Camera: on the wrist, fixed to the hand. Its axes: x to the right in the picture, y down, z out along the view.
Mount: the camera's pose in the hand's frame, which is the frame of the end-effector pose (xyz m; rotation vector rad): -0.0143 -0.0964 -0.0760 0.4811 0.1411 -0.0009
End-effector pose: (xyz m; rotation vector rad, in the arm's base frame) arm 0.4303 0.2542 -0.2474 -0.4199 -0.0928 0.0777
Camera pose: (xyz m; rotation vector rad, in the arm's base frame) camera 0.4296 0.1345 -0.2780 0.0559 0.0653 0.0667
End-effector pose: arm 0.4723 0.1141 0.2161 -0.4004 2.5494 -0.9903
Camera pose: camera 0.4637 0.0955 0.3380 -0.1980 2.3153 -1.6257
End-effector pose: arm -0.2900 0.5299 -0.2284 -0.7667 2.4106 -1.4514
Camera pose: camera -0.2810 0.5588 -0.1086 -0.5636 2.0112 -2.0322
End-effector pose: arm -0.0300 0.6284 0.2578 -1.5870 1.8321 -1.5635
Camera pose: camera -0.0286 0.6978 0.3601 -1.2814 1.3652 -1.9711
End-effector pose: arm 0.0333 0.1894 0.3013 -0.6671 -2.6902 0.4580
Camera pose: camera 0.0372 0.1187 0.4026 -0.5312 -2.3175 0.9754
